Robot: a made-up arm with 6 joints.
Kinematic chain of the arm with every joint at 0, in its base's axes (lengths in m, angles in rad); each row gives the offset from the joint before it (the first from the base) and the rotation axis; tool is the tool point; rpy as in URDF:
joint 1: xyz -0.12 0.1 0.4 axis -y
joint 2: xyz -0.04 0 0 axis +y
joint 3: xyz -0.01 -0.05 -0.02 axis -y
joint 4: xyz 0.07 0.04 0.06 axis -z
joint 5: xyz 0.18 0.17 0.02 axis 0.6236 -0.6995 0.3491
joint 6: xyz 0.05 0 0.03 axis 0.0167 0.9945 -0.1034
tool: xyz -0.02 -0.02 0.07 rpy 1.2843 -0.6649 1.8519
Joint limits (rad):
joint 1: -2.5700..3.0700
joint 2: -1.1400..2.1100
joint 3: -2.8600..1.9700
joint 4: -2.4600..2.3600
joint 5: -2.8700..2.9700
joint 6: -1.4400..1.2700
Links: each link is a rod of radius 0.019 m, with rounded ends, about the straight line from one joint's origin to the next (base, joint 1, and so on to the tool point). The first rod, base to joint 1, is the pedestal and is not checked.
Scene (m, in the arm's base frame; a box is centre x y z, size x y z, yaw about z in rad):
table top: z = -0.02
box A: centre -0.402 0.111 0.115 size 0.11 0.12 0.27 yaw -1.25
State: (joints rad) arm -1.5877 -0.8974 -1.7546 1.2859 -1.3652 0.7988
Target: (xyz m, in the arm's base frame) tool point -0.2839 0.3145 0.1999
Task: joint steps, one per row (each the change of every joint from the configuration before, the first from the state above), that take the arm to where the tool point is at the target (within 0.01 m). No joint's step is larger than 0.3 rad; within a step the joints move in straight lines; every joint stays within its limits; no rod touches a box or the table.
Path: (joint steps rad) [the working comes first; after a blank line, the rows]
Joints at the target: -1.7390 -0.9546 -1.5487 -0.5127 -1.8166 1.1015
Straight joint move there: touches box A.

1: 0.2374 0.0145 0.2045 -0.1692 0.0024 0.1078
2: 0.2373 0.0145 0.2046 -0.1692 0.0023 0.1078
3: 0.2374 0.0145 0.2045 -0.1691 0.0024 0.1078
4: 0.2374 0.0145 0.2046 -0.1692 0.0024 0.1078
5: -0.2752 -0.0288 -0.1531 -0.2805 -0.1153 -0.0321
6: -0.2752 -0.0288 -0.1531 -0.2805 -0.1152 -0.0322
7: -0.2752 -0.0288 -0.1531 -0.2804 -0.1152 -0.0321
8: -0.2752 -0.0288 -0.1530 -0.2805 -0.1152 -0.0321

